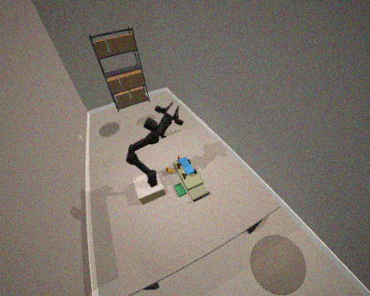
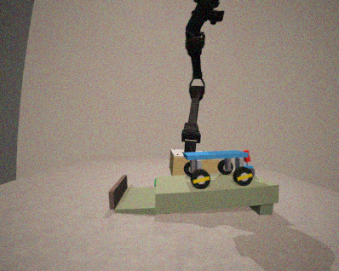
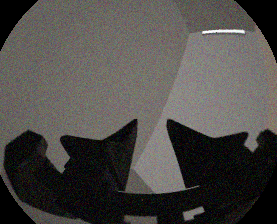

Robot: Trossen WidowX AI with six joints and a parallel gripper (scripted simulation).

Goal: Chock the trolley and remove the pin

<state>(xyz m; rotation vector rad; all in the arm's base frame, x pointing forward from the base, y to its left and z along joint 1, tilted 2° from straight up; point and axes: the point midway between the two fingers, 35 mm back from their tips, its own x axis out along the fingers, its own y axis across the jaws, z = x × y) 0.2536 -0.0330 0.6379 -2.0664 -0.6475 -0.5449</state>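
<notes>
Now: the yellow chock 100 mm behind my gripper tip, 140 mm to the left of it and 740 mm below it. The rest, counted from my gripper tip: trolley (20 mm ahead, 10 mm to the left, 640 mm below); red-headed stop pin (10 mm ahead, 120 mm to the left, 630 mm below); dark board (10 mm behind, 270 mm to the right, 730 mm below).
</notes>
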